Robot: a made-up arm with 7 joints. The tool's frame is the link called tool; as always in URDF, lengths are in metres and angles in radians. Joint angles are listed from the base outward. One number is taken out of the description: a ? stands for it. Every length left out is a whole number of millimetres.
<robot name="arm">
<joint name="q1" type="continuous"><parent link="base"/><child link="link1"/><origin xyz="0.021 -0.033 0.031" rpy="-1.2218 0 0"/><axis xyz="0 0 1"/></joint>
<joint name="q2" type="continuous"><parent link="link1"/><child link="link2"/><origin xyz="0.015 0.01 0" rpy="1.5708 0 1.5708"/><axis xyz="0 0 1"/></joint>
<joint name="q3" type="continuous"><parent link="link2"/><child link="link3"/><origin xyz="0.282 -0.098 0" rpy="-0.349 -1.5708 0"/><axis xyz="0 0 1"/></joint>
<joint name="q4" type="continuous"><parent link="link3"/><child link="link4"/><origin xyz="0.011 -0.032 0" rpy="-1.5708 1.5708 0"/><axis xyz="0 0 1"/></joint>
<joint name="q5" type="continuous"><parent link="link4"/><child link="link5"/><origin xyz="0.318 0.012 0" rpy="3.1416 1.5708 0"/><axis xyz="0 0 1"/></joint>
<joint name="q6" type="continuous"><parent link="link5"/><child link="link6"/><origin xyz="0.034 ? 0" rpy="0 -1.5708 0"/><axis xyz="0 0 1"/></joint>
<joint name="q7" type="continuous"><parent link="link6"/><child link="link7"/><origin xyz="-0.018 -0.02 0" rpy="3.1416 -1.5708 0"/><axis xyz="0 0 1"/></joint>
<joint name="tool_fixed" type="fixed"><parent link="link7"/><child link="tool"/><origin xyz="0.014 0.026 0" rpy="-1.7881 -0.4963 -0.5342"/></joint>
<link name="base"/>
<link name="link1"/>
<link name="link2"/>
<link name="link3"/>
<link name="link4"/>
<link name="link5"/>
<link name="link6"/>
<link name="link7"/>
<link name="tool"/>
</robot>
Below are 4 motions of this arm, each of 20 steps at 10 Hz.
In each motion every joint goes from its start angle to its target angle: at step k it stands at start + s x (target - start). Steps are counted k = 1, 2, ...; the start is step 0. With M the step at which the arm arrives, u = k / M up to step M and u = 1 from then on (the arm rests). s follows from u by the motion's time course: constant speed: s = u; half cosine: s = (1 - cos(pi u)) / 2; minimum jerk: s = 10 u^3 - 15 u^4 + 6 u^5.
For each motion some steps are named. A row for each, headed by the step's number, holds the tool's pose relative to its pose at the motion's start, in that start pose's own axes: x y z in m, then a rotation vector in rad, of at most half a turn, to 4 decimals.
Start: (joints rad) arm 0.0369 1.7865 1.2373 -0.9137 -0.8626 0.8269 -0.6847
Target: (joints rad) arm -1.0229 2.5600 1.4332 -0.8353 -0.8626 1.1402 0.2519
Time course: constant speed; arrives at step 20
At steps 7, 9, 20:
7: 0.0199 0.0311 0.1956 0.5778 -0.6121 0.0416
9: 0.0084 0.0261 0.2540 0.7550 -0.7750 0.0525
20: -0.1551 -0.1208 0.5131 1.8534 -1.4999 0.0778

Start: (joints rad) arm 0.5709 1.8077 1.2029 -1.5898 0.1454 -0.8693 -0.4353
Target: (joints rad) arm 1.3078 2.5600 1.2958 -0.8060 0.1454 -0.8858 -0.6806
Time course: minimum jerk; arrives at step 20
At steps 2, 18, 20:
2: -0.0018 -0.0004 -0.0002 -0.0032 -0.0028 0.0040
18: -0.1998 0.0048 -0.1596 -0.3875 -0.3003 0.2722
20: -0.2010 0.0051 -0.1623 -0.3905 -0.3029 0.2732

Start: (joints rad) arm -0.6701 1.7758 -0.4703 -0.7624 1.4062 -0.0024 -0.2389
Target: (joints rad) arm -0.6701 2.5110 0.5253 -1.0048 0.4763 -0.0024 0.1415
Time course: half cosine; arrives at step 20
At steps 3, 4, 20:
3: 0.0258 0.0152 -0.0117 -0.0374 0.0099 -0.0533
4: 0.0456 0.0257 -0.0212 -0.0662 0.0181 -0.0936
20: 0.4929 0.0100 -0.3486 -0.7977 0.3278 -1.0261

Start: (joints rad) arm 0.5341 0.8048 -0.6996 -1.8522 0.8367 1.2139 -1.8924
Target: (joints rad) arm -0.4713 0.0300 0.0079 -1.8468 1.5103 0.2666 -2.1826
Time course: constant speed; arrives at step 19
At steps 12, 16, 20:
12: 0.2922 -0.1894 0.0752 0.6515 0.8933 -1.1566
16: 0.3631 -0.2497 0.0406 0.7602 1.0834 -1.6015
20: 0.4033 -0.2867 0.0072 0.7930 1.1450 -1.9548

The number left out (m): 0.029
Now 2 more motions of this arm.
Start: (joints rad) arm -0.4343 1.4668 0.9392 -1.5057 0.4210 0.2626 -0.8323
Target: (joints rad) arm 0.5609 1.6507 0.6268 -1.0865 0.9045 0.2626 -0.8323
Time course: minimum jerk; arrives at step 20
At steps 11, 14, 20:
11: -0.1303 -0.1496 -0.0286 -0.2968 -0.0752 0.6772
14: -0.1528 -0.2289 -0.0082 -0.3720 -0.0408 0.9616
20: -0.1559 -0.2796 0.0159 -0.4112 0.0067 1.1461

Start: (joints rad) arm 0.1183 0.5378 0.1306 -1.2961 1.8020 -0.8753 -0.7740
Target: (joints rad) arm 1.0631 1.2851 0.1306 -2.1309 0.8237 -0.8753 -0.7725
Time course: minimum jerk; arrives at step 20
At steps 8, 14, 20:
8: 0.0801 0.0493 -0.0296 -0.5540 0.0852 0.1926
14: 0.1808 0.0146 -0.0934 -1.3001 0.0703 0.7723
20: 0.2142 -0.0154 -0.1110 -1.4613 -0.0146 0.9967

